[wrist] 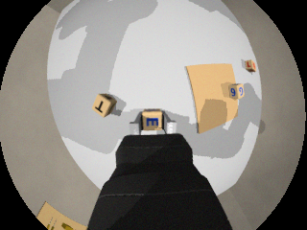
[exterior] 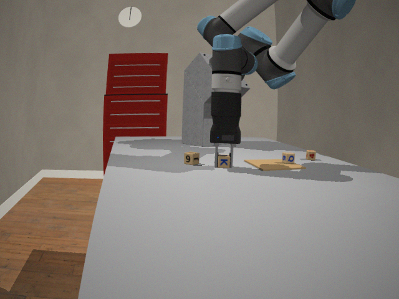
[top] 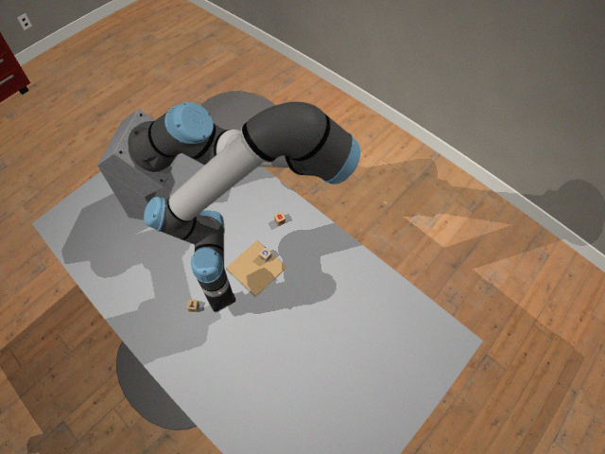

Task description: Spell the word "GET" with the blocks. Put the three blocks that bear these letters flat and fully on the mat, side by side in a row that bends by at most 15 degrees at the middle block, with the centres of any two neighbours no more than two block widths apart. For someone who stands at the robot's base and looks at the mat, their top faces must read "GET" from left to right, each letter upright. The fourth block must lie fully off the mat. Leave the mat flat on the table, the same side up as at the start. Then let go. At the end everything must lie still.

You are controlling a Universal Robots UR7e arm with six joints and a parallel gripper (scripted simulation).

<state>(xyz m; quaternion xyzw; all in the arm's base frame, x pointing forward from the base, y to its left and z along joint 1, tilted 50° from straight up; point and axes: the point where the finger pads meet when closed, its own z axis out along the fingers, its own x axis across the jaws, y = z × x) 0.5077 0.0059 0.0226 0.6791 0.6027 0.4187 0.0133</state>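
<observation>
The tan mat lies 6 cm behind my hand, 15 cm to the left of it and 2 cm below it. The rest, counted from my hand: E block right at my hand.
</observation>
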